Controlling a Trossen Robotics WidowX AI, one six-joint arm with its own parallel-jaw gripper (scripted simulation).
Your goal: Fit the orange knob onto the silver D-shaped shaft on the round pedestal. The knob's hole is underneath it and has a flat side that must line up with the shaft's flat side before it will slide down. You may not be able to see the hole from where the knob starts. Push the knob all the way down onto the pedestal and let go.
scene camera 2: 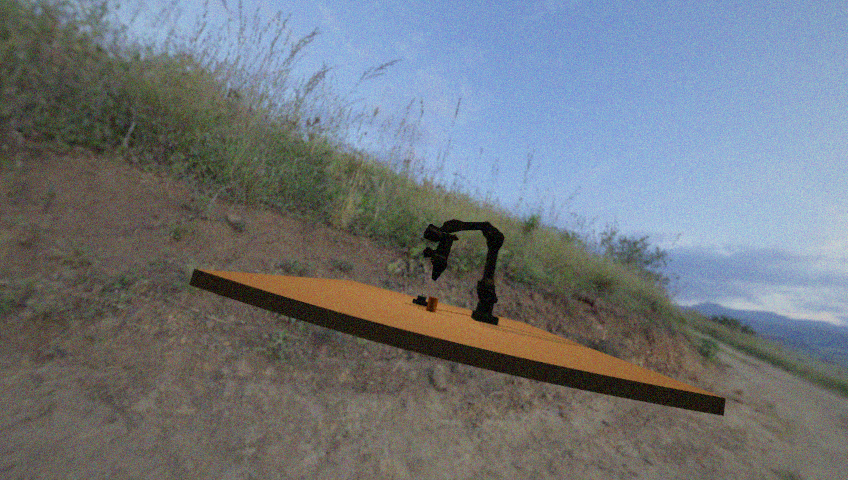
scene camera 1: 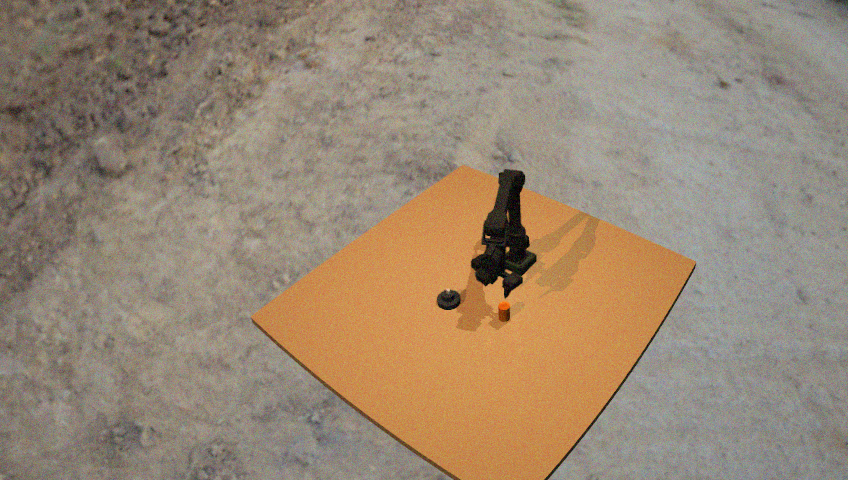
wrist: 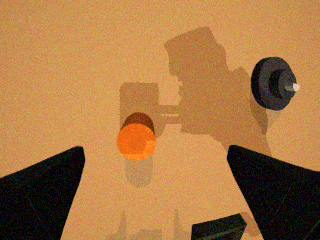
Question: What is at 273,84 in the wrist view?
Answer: A round pedestal.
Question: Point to an orange knob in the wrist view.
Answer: At 136,139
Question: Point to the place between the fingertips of my gripper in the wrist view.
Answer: At 158,154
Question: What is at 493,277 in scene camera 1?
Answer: My gripper.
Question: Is my gripper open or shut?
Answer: Open.
